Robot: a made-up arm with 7 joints. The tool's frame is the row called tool.
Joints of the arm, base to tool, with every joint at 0 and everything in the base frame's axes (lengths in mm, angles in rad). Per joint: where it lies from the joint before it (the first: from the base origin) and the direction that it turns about. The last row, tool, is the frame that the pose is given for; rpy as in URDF.
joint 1: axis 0 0 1 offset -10 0 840
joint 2: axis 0 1 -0.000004 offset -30 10 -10
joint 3: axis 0 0 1 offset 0 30 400
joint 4: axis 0 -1 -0.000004 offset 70 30 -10
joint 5: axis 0 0.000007 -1 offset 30 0 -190
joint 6: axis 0 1 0.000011 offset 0 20 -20
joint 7: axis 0 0.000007 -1 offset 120 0 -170
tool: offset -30 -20 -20 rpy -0.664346 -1.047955 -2.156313
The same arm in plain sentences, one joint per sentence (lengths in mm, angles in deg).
The arm has seven revolute joints in a row. What follows holds with every joint at zero, and every direction is one of the base frame's.
Joint 1 lies 10.0 mm along -x and 840.0 mm along +z from the base frame's origin and rotates about +z.
Joint 2 lies 30.0 mm along -x and 10.0 mm along +y and 10.0 mm along -z from joint 1 and rotates about +y.
Joint 3 lies 30.0 mm along +y and 400.0 mm along +z from joint 2 and rotates about +z.
Joint 4 lies 70.0 mm along +x and 30.0 mm along +y and 10.0 mm along -z from joint 3 and rotates about -y.
Joint 5 lies 30.0 mm along +x and 190.0 mm along -z from joint 4 and rotates about -z.
Joint 6 lies 20.0 mm along +y and 20.0 mm along -z from joint 5 and rotates about +y.
Joint 7 lies 120.0 mm along +x and 170.0 mm along -z from joint 6 and rotates about -z.
The tool frame, which is the frame that the pose is given for, lies 30.0 mm along -x and 20.0 mm along -y and 20.0 mm along -z from joint 7; its axes are the base frame's turned by roll -38.06, pitch -60.04 and yaw -123.55 deg (as in URDF: about the fixed x, then y, then z).

